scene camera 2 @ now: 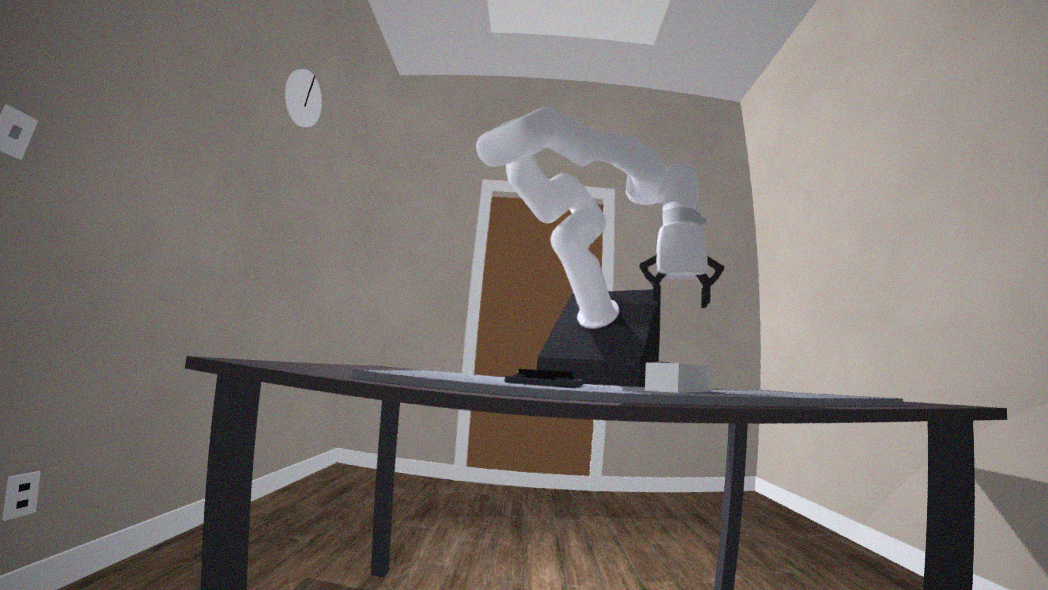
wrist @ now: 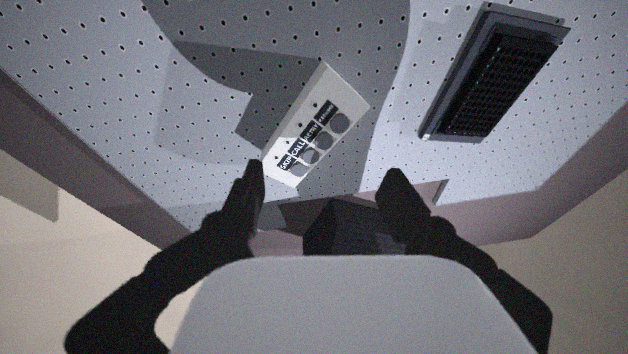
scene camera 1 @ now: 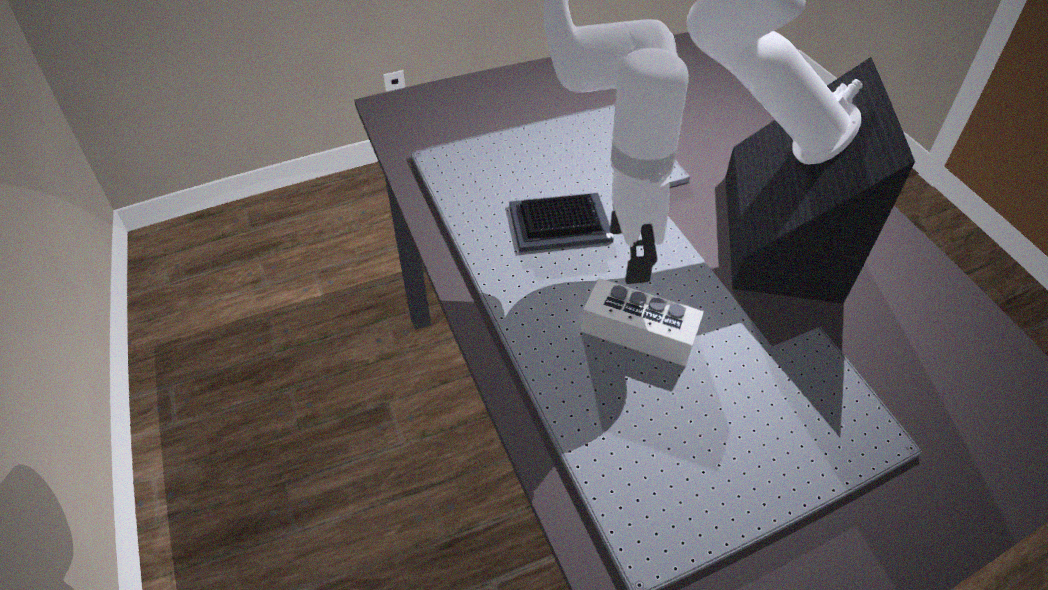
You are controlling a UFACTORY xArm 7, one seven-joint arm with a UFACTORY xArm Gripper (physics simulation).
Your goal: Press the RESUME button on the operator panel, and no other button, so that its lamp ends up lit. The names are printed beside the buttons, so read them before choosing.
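Frame: origin at the arm's base, x left, y back, z up, level; metres.
Seen in the pictures: gripper, fingertip midpoint: (scene camera 2: pixel 681 306) (wrist: pixel 324 179) (scene camera 1: pixel 629 256); arm's base, origin of the base link: (scene camera 2: pixel 598 314) (scene camera 1: pixel 827 134).
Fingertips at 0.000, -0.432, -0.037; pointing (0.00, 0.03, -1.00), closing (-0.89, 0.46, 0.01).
Note:
Offsets run from my fingertips to a thing's top centre, as dx, dy, dz. Level surfaces: height alone.
The operator panel {+0.021, +0.029, -0.109} (scene camera 1: pixel 634 338) (scene camera 2: pixel 662 376) (wrist: pixel 341 92) is a pale box with a row of grey round buttons and white-on-black labels. In the wrist view the labels read SKIP, CALL, RETRY and, faintly, RESUME. The RESUME button {-0.027, +0.021, -0.109} (scene camera 1: pixel 618 291) (wrist: pixel 339 123) is at the end of the row nearer the black tray, beside the RETRY button {-0.001, +0.036, -0.109} (scene camera 1: pixel 637 298) (wrist: pixel 325 140). The small lamp {-0.006, -0.012, -0.112} (wrist: pixel 315 105) by RESUME looks dark. My gripper (scene camera 1: pixel 627 256) (scene camera 2: pixel 682 301) (wrist: pixel 324 179) is open and empty, pointing down, well above the panel.
A black gridded tray {-0.242, +0.076, -0.139} (scene camera 1: pixel 561 218) (scene camera 2: pixel 544 379) (wrist: pixel 500 82) lies on the perforated board {dz -0.165} (scene camera 1: pixel 740 505) (wrist: pixel 115 55), beyond the RESUME end of the panel. The arm's dark pedestal (scene camera 1: pixel 792 227) (scene camera 2: pixel 572 351) stands behind the board on the table (scene camera 1: pixel 484 106) (scene camera 2: pixel 440 399).

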